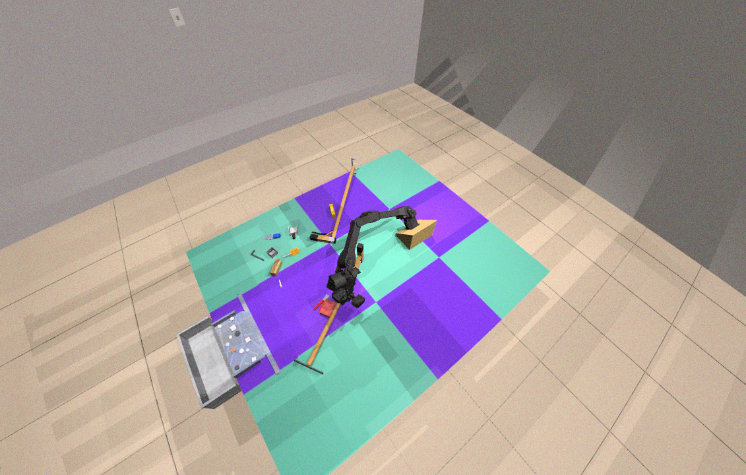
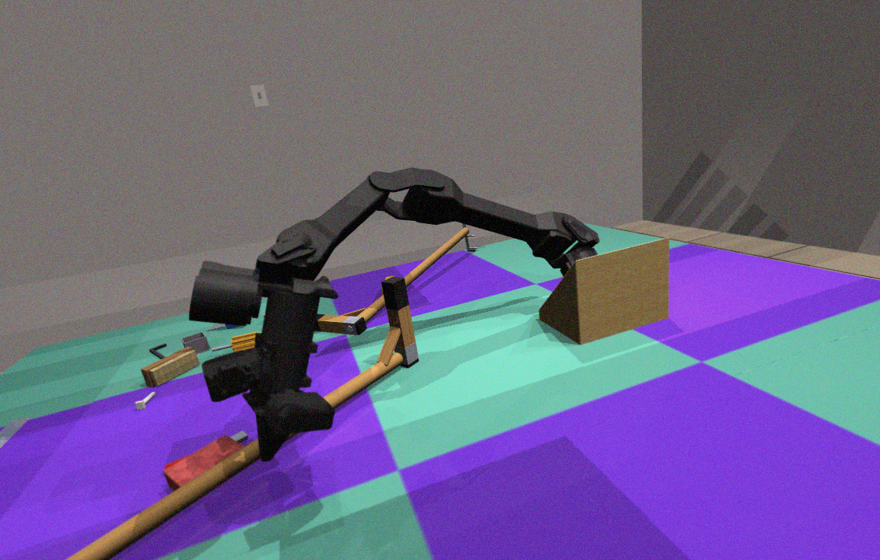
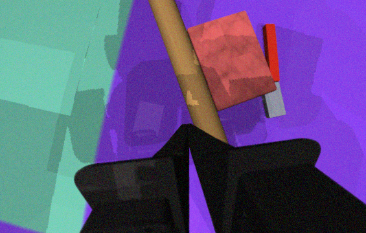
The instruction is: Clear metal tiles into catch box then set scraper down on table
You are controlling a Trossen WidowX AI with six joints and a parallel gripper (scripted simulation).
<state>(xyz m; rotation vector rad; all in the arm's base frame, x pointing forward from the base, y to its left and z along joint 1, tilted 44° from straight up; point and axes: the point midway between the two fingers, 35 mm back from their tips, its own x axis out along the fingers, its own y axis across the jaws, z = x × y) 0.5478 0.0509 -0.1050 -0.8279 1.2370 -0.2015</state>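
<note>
My gripper tip is 20 mm short of the long scraper, 10 mm to the left of it and 50 mm below it. Round my gripper tip: red block: 60 mm ahead, 30 mm to the right; then wooden block: 160 mm ahead, 380 mm to the right, 10 mm above; then orange screwdriver: 40 mm ahead, 410 mm to the right.
</note>
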